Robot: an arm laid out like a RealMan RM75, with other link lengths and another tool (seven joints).
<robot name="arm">
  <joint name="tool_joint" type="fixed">
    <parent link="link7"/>
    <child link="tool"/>
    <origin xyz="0.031 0.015 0.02" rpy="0 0.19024 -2.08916"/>
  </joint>
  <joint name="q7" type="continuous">
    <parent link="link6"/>
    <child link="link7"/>
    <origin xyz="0 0 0.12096"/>
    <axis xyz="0 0 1"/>
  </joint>
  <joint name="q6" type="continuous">
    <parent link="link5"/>
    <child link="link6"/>
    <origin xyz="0 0 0"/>
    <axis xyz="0 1 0"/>
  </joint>
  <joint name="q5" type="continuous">
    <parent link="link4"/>
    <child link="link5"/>
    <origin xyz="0 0 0.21"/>
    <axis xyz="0 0 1"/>
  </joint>
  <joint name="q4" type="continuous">
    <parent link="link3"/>
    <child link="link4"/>
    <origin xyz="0 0 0"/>
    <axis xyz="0 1 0"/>
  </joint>
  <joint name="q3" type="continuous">
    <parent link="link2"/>
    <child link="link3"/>
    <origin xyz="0 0 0.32"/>
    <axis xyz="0 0 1"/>
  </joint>
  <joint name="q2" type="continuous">
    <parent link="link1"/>
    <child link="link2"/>
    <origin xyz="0 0 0"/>
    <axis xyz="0 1 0"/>
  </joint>
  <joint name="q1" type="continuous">
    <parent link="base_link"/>
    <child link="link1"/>
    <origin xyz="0 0 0.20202"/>
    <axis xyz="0 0 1"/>
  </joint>
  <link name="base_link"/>
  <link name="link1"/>
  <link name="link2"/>
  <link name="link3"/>
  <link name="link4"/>
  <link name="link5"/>
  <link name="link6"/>
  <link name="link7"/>
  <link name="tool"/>
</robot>
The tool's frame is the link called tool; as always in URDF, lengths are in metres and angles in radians. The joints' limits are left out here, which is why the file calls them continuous.
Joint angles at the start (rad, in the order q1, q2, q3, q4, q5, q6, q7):
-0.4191, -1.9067, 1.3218, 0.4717, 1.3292, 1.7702, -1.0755
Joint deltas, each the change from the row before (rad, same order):
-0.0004, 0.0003, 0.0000, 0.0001, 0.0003, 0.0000, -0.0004
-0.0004, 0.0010, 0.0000, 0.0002, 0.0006, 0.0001, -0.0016
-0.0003, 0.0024, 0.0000, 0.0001, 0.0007, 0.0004, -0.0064
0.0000, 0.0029, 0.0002, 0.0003, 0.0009, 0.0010, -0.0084
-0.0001, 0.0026, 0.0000, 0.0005, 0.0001, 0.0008, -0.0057
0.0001, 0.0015, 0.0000, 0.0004, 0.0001, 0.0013, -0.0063
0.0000, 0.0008, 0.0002, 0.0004, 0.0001, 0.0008, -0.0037
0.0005, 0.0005, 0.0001, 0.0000, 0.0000, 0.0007, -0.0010
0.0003, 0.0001, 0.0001, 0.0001, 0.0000, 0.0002, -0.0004
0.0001, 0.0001, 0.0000, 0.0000, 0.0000, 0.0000, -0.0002
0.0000, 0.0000, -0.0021, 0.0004, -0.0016, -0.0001, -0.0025
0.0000, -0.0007, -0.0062, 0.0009, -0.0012, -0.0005, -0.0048
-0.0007, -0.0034, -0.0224, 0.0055, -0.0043, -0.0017, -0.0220
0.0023, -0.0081, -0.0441, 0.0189, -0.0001, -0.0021, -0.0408
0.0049, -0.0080, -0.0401, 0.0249, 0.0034, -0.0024, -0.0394
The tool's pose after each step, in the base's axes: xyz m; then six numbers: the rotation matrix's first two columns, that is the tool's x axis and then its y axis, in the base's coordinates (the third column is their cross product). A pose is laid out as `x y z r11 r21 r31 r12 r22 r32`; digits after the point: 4 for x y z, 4 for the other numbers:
-0.2889 0.2854 -0.0275 -0.6303 0.7480 -0.2079 0.5523 0.6202 0.5571
-0.2890 0.2856 -0.0272 -0.6309 0.7475 -0.2079 0.5527 0.6210 0.5558
-0.2894 0.2860 -0.0262 -0.6343 0.7442 -0.2095 0.5512 0.6254 0.5524
-0.2899 0.2864 -0.0251 -0.6386 0.7397 -0.2123 0.5490 0.6313 0.5478
-0.2903 0.2868 -0.0240 -0.6414 0.7369 -0.2135 0.5478 0.6347 0.5451
-0.2905 0.2870 -0.0232 -0.6442 0.7336 -0.2164 0.5455 0.6390 0.5424
-0.2905 0.2871 -0.0229 -0.6456 0.7318 -0.2183 0.5443 0.6414 0.5406
-0.2907 0.2869 -0.0226 -0.6462 0.7311 -0.2189 0.5438 0.6424 0.5400
-0.2908 0.2868 -0.0226 -0.6465 0.7308 -0.2192 0.5436 0.6428 0.5398
-0.2909 0.2868 -0.0225 -0.6467 0.7306 -0.2193 0.5434 0.6430 0.5397
-0.2907 0.2872 -0.0221 -0.6480 0.7293 -0.2196 0.5406 0.6436 0.5418
-0.2904 0.2882 -0.0213 -0.6510 0.7266 -0.2198 0.5351 0.6446 0.5461
-0.2886 0.2918 -0.0186 -0.6616 0.7158 -0.2234 0.5137 0.6497 0.5604
-0.2856 0.2973 -0.0138 -0.6775 0.6989 -0.2292 0.4788 0.6556 0.5839
-0.2830 0.3015 -0.0090 -0.6903 0.6849 -0.2333 0.4500 0.6589 0.6028

